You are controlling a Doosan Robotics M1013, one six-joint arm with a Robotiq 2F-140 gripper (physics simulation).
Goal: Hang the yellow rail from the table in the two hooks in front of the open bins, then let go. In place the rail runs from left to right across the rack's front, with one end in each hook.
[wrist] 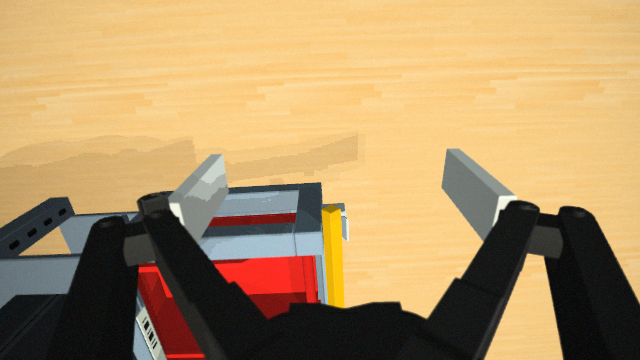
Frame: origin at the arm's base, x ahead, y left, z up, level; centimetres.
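Seen in the pictures: gripper, fingertip midpoint: [334, 170].
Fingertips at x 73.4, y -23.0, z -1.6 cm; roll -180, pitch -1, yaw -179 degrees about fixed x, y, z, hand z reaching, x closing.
Note:
Offsets run from my fingertips to a thing's top centre. "*": to the spot under its first point. Level surfaces: height alone.
The yellow rail {* dz -0.1, dx +0.1, dy +7.2 cm} [333, 260] runs along the rack's front edge, beside the open red bin. Its visible end is at a small grey hook {dz -1.3, dx -0.9, dy +5.4 cm} [345, 227], whose lip shows on the rail's outer side; the rail appears to sit in it. The rail's other end and the other hook are hidden behind the gripper body. My gripper [334, 170] is wide open with nothing between its fingers. Its fingertips are to either side of the line of the rail, past its visible end in the view, and apart from it.
The grey-blue rack {* dz -3.3, dx +1.7, dy +4.5 cm} [310, 207] with its dark corner is at the lower left, partly behind the left finger. An open red bin {dz -0.1, dx +10.2, dy +12.6 cm} [270, 275] is inside it. A dark slotted bracket {* dz -4.2, dx +25.8, dy +6.3 cm} [40, 225] stands at the left. The wooden table top {dz -8.2 cm} [320, 65] extends beyond the rack.

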